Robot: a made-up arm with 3 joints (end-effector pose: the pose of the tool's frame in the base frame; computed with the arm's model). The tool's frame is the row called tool.
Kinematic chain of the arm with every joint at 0, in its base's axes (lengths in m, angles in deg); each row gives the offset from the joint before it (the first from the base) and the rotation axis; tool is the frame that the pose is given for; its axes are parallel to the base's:
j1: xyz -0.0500 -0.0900 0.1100 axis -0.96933 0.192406 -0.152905
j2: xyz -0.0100 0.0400 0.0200 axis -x
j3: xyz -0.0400 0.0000 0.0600 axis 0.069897 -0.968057 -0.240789
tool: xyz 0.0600 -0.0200 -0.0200
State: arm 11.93 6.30 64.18
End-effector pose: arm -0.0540 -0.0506 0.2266 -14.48 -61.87 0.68
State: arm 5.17 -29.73 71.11
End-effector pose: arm -0.0644 -0.1250 0.2042 57.44 -44.57 -62.43
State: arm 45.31 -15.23 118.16
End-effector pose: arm -0.0924 -0.0232 0.2178 -165.58 -66.17 151.29
Working (the frame after each row of the table, in the pose's form):
after j1: -0.0500 -0.0900 0.1100 -44.50 5.33 -9.48
after j2: -0.0541 -0.0462 0.0972 -29.27 5.33 -9.48
after j3: -0.0837 -0.0115 0.1530 -165.58 -66.17 151.29

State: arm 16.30 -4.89 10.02
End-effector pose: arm -0.0338 -0.0593 0.1711 -10.26 -7.22 -3.48
Working (the frame after each row of the table, in the pose's form):
after j1: -0.0500 -0.0900 0.1100 -15.88 2.75 -2.89
after j2: -0.0574 -0.0456 0.1188 -10.99 2.75 -2.89
after j3: -0.0939 -0.0323 0.1795 -10.26 -7.22 -3.48

